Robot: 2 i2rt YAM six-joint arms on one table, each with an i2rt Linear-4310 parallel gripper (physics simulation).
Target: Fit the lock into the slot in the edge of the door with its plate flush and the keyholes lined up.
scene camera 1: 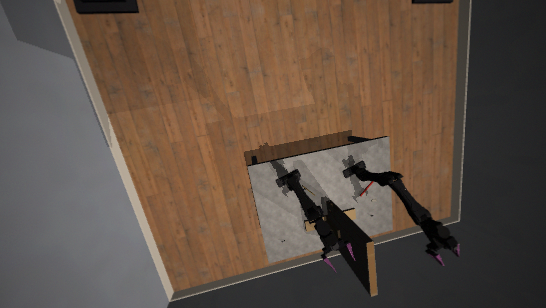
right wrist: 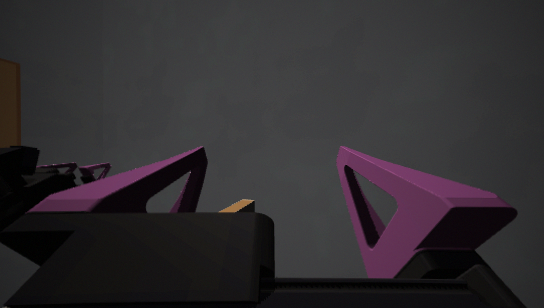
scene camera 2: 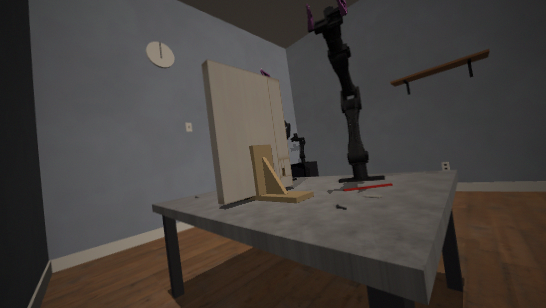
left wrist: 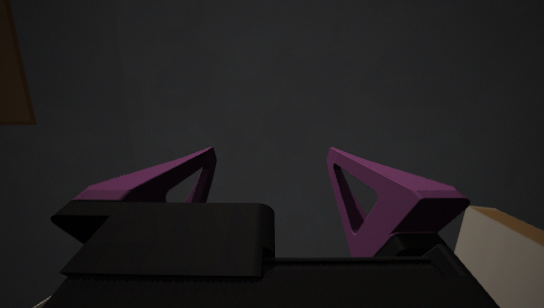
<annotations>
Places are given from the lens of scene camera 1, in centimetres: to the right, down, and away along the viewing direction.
door [scene camera 1: 362, 245]: 52, 54, 104
</annotations>
